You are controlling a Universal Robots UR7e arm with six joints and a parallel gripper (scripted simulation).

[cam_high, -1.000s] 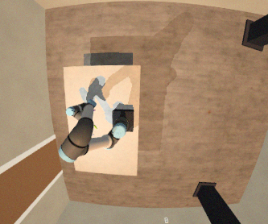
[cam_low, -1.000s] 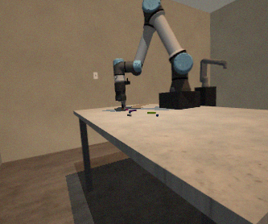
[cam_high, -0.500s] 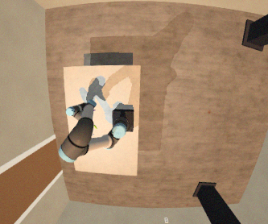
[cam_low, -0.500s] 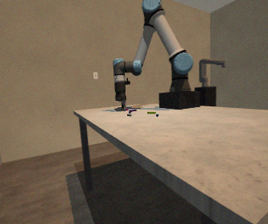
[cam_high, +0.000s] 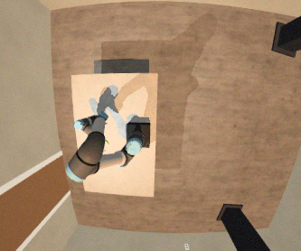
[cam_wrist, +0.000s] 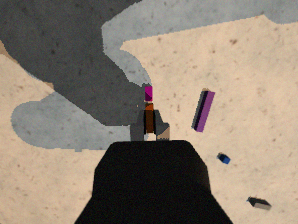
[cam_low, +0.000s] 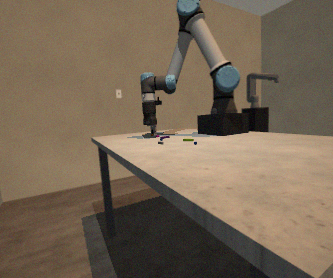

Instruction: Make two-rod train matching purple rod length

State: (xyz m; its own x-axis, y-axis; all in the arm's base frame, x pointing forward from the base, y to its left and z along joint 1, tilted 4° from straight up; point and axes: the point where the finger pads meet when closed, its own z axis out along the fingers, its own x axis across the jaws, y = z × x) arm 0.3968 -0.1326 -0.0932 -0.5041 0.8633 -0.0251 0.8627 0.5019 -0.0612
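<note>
My hand is 1 cm above the orange rod. Round my hand: grey rod (5 cm ahead, 25 cm to the left, 3 cm below); magenta rod (3 cm behind, 2 cm to the right, 3 cm below); purple rod (4 cm behind, 7 cm to the left, 3 cm below).
</note>
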